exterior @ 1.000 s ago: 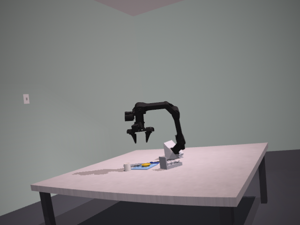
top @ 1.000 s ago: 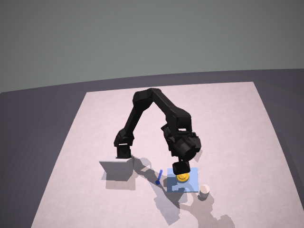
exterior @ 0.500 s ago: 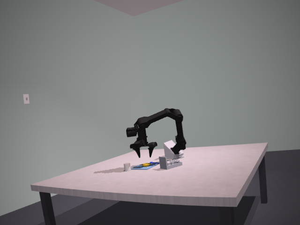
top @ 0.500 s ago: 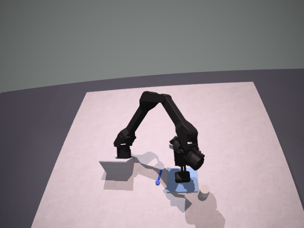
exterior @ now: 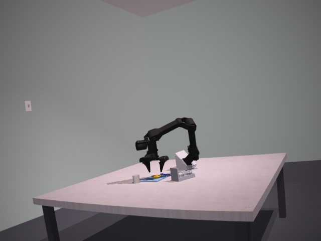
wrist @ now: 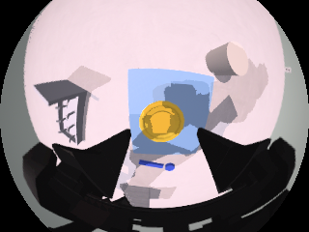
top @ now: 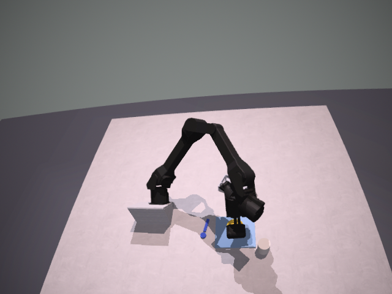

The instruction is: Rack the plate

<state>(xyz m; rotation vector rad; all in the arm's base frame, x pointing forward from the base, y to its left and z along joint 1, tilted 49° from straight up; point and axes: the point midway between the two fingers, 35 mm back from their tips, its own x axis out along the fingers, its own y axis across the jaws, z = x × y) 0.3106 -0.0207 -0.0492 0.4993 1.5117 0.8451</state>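
My gripper tip is now 3 cm above the yellow plate. Also, from my gripper tip: blue mat (1 cm to the right, 4 cm below); then white cup (11 cm ahead, 7 cm to the right, 2 cm below); then blue spoon (12 cm behind, 2 cm to the right, 4 cm below).
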